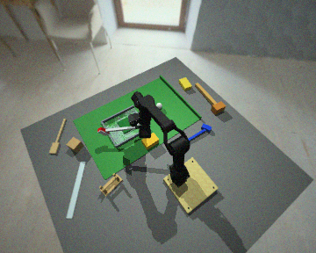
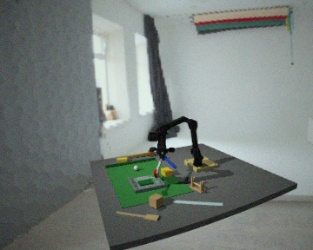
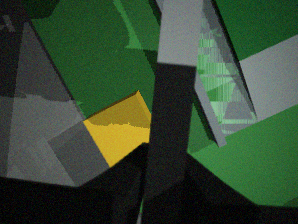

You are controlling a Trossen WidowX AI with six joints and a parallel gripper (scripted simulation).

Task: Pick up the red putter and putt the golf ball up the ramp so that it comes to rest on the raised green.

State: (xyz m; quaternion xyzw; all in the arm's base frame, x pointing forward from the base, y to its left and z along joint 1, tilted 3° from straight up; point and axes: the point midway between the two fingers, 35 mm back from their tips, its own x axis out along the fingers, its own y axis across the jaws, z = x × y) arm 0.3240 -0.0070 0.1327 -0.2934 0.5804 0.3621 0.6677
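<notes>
My gripper tip is now 6 cm short of the red putter, 10 cm to the right of it and 1 cm below it. From my gripper tip the other things lie so: blue putter: 17 cm behind, 26 cm to the right, 12 cm below; green mat: 15 cm ahead, 5 cm to the right, 13 cm below; white golf ball: 15 cm ahead, 23 cm to the right, 11 cm below.
</notes>
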